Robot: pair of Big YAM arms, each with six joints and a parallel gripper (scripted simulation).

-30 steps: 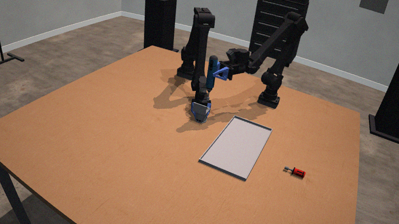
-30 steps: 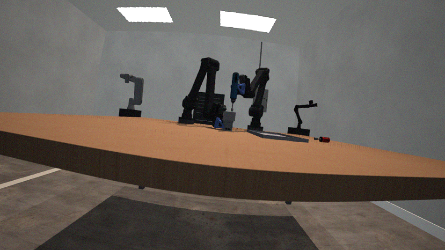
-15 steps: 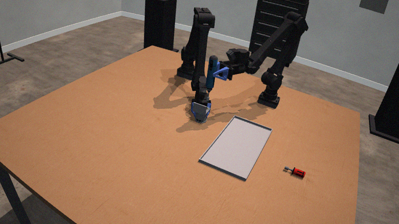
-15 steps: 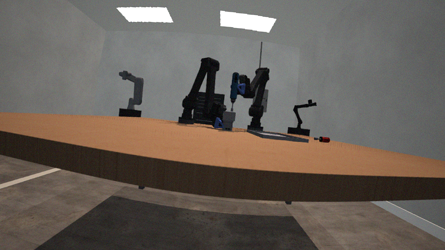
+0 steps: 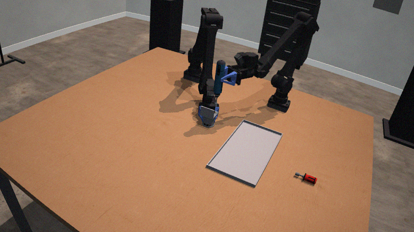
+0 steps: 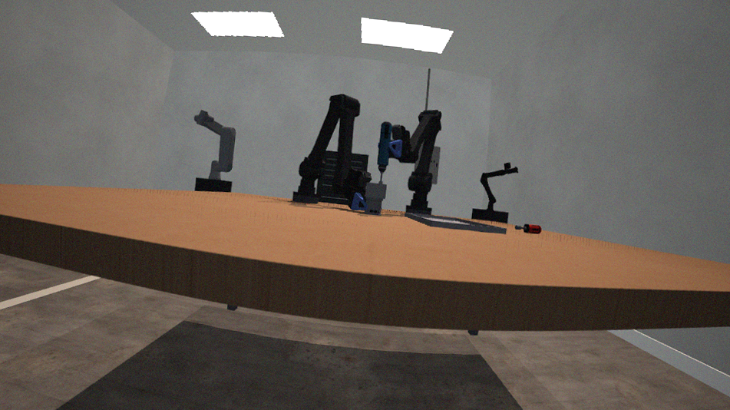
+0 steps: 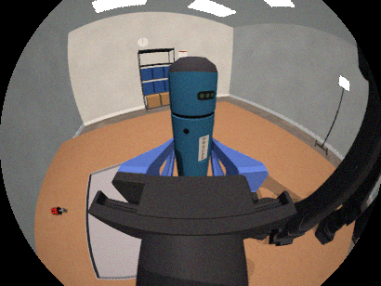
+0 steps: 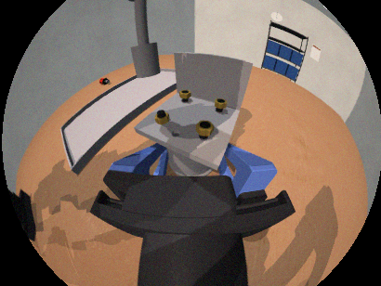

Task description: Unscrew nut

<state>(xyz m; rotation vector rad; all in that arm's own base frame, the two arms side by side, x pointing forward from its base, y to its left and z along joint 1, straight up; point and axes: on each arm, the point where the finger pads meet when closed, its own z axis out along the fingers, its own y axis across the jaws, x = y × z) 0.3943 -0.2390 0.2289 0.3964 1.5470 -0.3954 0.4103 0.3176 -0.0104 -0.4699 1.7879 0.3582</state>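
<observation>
Right now the joint module is 10 mm above my right hand. Also, from my right hand: flat grey tray 80 mm ahead, 250 mm to the left, 20 mm below; red-handled tool 130 mm ahead, 540 mm to the left, 10 mm below; grey bracket 50 mm above.
</observation>
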